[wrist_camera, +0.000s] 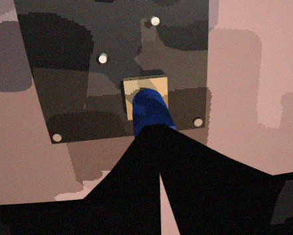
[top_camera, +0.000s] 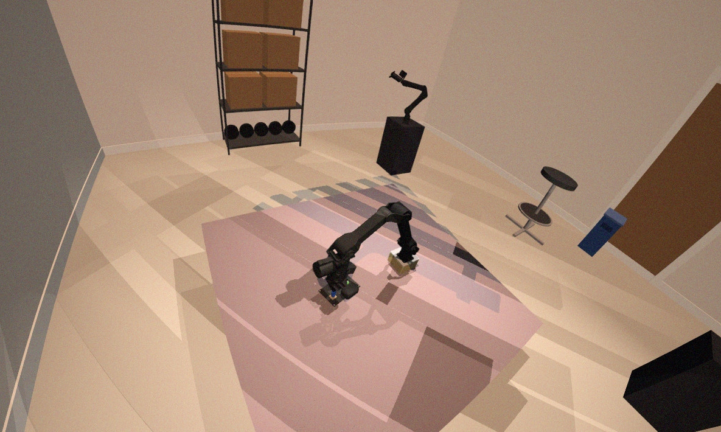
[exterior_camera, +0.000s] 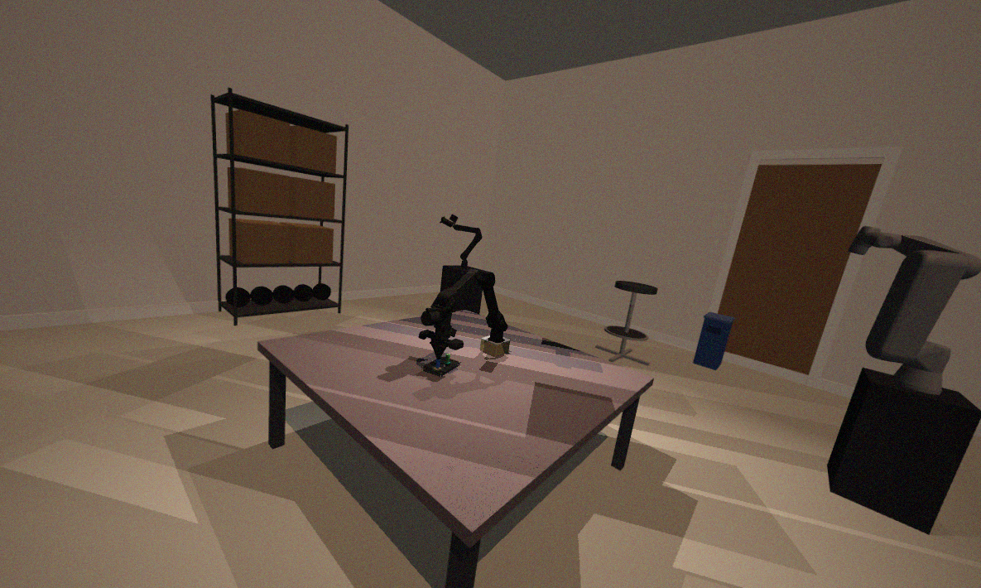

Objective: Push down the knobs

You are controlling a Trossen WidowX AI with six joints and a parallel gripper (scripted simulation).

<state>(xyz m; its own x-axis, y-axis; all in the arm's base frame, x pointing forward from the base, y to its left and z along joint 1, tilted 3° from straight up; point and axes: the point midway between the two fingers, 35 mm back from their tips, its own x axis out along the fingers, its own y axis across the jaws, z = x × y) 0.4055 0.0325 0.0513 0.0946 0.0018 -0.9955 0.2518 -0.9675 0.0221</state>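
My gripper tip is now 10 mm above the blue knob. The rest, counted from my gripper tip: green knob 70 mm behind, 20 mm to the right, 10 mm below.
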